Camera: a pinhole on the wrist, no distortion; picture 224 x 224 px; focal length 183.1 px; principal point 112.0 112.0 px. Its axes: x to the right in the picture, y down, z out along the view. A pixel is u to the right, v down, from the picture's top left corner.
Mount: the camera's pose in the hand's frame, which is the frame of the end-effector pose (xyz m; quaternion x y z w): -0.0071 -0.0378 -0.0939 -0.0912 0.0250 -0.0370 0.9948
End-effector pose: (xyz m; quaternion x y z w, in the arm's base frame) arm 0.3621 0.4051 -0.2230 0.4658 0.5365 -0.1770 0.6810
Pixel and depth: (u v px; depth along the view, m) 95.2 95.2 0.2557
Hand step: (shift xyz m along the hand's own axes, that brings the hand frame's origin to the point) -0.0176 -0.0130 0.1625
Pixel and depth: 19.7 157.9 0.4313
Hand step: -0.1918 0.1627 0.3192
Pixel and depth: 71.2 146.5 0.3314
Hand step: -0.0576 0.0887 0.2233
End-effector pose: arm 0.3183 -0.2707 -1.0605 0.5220 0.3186 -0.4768 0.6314
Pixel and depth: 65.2 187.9 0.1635
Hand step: -0.0348 0.0613 0.0560
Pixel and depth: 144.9 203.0 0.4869
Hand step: 0.1243 0.2801 0.3362
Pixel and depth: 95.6 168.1 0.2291
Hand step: -0.0097 0.0738 0.1191
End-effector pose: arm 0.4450 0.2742 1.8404 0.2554 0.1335 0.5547 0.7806
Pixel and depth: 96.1 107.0 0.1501
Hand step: -0.0119 -0.0138 0.0548
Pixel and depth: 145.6 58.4 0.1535
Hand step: 0.0265 -0.0565 0.0639
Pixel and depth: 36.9 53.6 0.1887
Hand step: -0.0777 -0.0569 0.1058
